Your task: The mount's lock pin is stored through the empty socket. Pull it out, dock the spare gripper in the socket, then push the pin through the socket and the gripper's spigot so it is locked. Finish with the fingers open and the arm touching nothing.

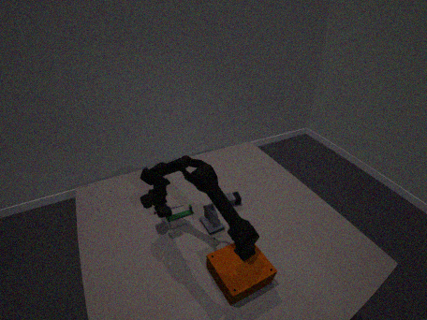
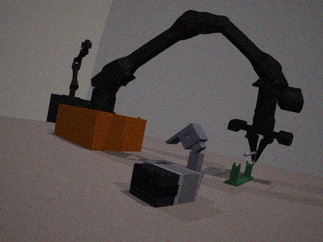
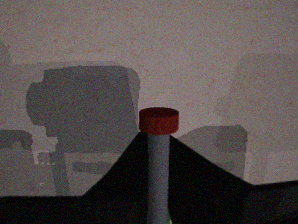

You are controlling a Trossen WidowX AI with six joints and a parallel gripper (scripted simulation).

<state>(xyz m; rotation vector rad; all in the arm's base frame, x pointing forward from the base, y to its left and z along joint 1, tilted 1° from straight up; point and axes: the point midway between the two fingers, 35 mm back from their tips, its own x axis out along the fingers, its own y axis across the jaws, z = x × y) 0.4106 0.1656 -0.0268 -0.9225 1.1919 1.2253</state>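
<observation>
My gripper tip is 2 cm past the green cradle, 10 cm to the left of it and 2 cm above it. Also, from my gripper tip: grey mount (13 cm behind, 20 cm to the right, 1 cm above); then spare gripper (8 cm behind, 37 cm to the right, 2 cm below).
</observation>
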